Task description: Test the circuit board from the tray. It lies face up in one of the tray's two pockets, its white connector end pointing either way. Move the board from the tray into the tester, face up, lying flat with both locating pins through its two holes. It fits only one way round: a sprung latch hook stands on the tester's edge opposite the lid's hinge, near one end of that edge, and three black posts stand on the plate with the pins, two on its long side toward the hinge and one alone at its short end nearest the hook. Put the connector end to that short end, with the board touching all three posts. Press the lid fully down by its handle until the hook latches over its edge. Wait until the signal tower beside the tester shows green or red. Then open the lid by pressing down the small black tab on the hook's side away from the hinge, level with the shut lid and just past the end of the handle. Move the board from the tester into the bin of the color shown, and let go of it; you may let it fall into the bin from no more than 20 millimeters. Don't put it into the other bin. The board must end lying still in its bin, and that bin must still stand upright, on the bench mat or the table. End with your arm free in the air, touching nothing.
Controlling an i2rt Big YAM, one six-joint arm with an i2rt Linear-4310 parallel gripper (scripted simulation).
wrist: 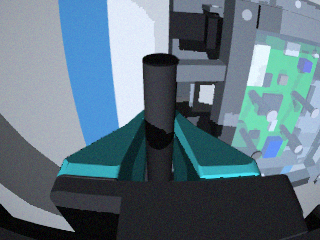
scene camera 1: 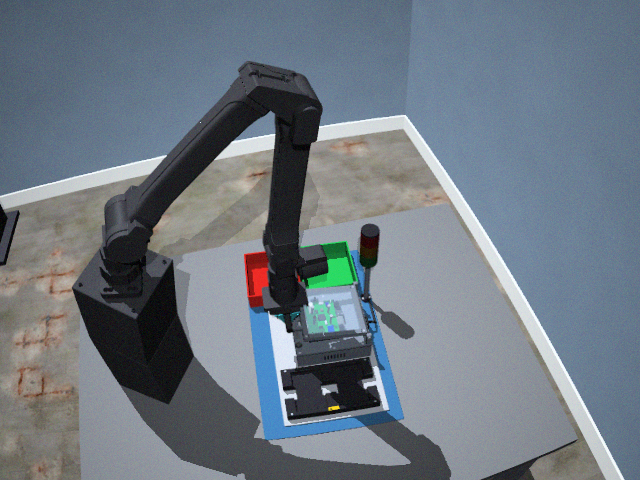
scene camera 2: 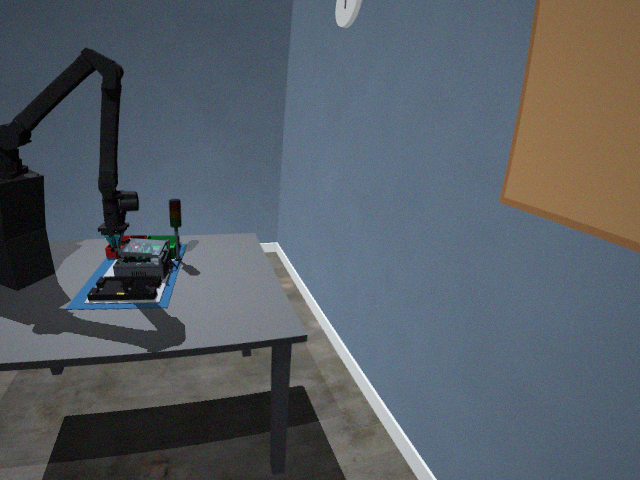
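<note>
My gripper in sight, wrist view too. Red bin, visible. Green bin, visible. Tester lid, visible. Dark latch hook, visible.
</note>
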